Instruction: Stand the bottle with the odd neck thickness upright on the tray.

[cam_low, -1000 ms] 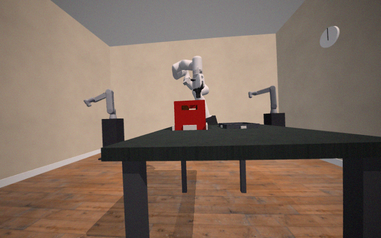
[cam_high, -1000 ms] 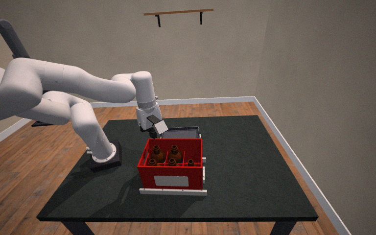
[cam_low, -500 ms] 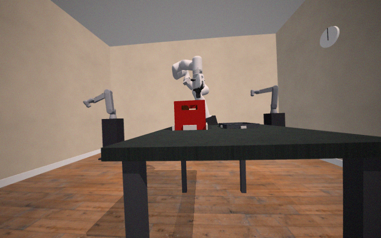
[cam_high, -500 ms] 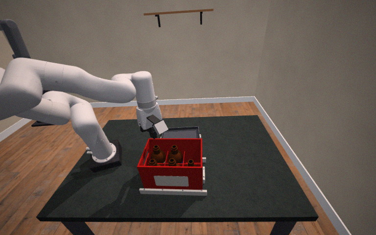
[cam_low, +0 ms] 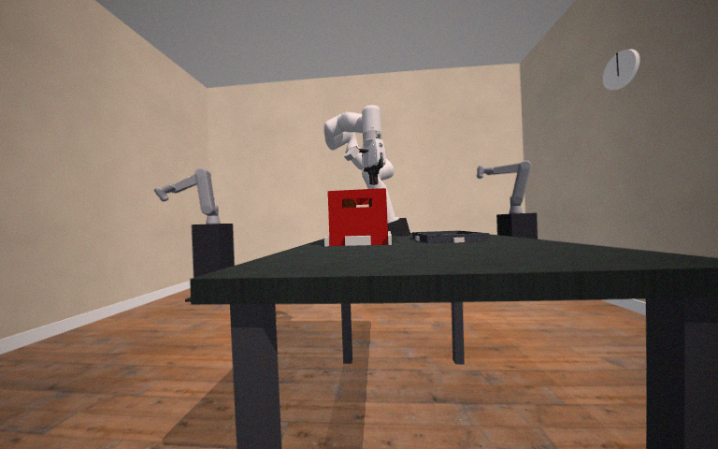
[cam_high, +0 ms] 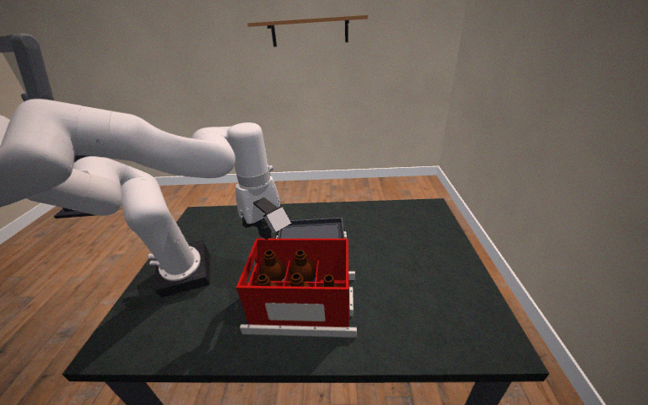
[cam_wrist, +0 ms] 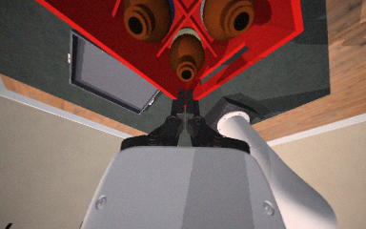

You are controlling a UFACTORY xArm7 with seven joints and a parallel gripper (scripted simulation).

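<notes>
Right now my hand is 80 mm short of the crate, 50 mm to the left of it and 160 mm above it. Round my hand: tray (110 mm ahead, 240 mm to the left, 230 mm below).
</notes>
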